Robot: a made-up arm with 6 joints.
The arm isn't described. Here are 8 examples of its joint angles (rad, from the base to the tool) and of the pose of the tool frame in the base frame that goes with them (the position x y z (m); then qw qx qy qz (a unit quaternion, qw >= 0)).
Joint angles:
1: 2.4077 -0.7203 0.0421 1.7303 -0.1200 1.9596
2: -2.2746 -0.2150 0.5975 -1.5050 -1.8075 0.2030
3: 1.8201 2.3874 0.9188 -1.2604 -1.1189 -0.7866
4: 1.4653 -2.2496 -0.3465 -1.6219 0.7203 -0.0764
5: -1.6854 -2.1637 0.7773 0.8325 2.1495 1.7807
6: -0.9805 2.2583 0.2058 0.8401 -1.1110 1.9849
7: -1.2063 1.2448 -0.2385 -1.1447 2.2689 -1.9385
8: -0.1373 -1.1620 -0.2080 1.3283 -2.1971 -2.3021
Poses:
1: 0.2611 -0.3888 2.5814 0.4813 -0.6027 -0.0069 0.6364
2: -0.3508 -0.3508 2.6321 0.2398 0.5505 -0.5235 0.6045
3: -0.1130 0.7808 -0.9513 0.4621 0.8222 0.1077 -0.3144
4: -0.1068 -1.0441 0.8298 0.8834 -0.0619 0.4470 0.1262
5: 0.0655 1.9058 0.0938 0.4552 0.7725 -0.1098 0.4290
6: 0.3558 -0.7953 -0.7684 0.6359 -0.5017 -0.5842 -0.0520
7: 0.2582 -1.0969 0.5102 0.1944 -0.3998 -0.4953 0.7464
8: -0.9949 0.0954 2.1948 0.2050 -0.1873 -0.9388 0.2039
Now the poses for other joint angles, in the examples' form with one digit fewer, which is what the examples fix.
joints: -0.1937 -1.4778 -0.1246 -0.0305 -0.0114 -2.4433
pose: -1.225 -0.038 1.761 0.828 -0.171 0.334 -0.417
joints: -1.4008 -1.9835 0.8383 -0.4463 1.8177 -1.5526
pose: -0.592 1.858 0.665 0.384 0.143 -0.885 -0.221
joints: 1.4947 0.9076 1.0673 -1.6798 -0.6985 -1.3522
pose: 0.126 1.896 1.579 0.273 -0.776 0.104 0.559
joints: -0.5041 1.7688 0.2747 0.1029 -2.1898 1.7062
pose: 1.135 -0.902 -0.183 0.702 -0.599 -0.285 0.258
